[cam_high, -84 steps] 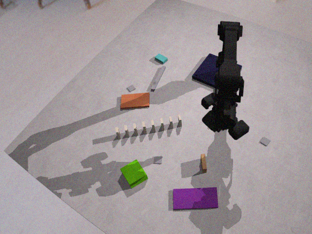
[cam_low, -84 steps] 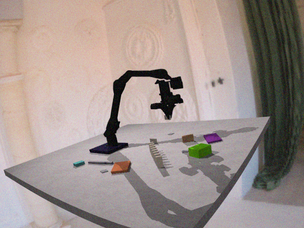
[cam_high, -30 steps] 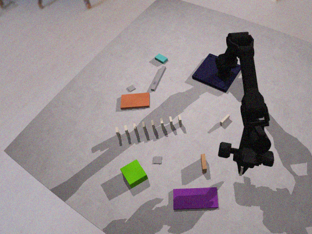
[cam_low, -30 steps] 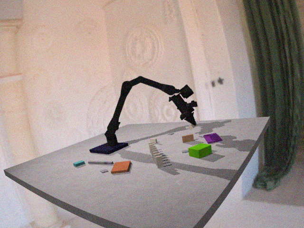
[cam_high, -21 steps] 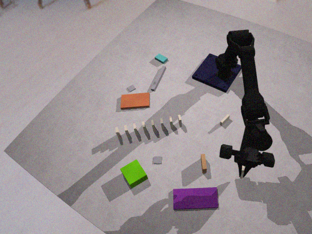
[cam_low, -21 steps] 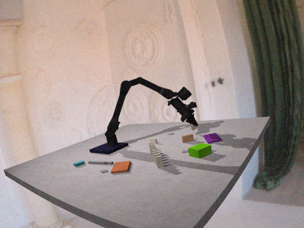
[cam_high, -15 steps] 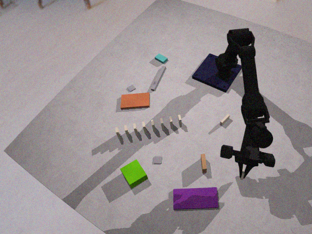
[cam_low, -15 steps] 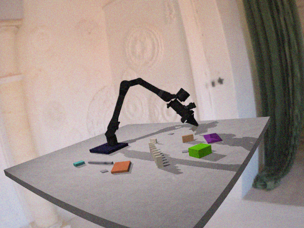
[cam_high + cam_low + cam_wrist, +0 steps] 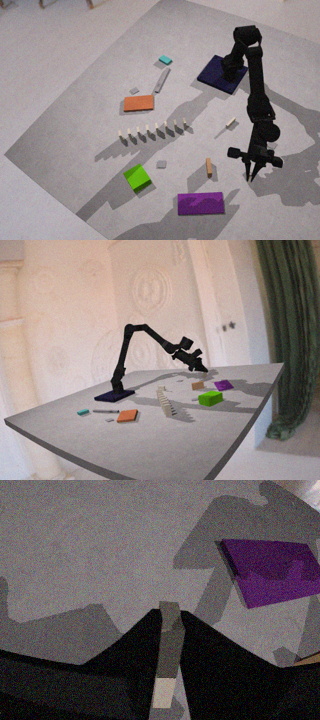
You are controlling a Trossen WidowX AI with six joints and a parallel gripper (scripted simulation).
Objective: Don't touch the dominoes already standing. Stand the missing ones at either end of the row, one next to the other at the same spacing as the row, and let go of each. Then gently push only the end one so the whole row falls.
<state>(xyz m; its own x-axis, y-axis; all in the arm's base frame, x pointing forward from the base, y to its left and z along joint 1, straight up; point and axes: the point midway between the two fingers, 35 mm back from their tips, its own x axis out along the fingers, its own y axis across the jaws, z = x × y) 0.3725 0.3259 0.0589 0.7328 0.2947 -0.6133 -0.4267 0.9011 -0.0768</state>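
My gripper tip is 15 cm to the left of the tan block, 4 cm above it and 3 cm short of it. Also, from my gripper tip: orange slab (58 cm to the right, 5 cm below, 5 cm behind); then green cube (33 cm to the right, 22 cm ahead, 3 cm below); then purple slab (15 cm ahead, 10 cm to the right, 5 cm below).
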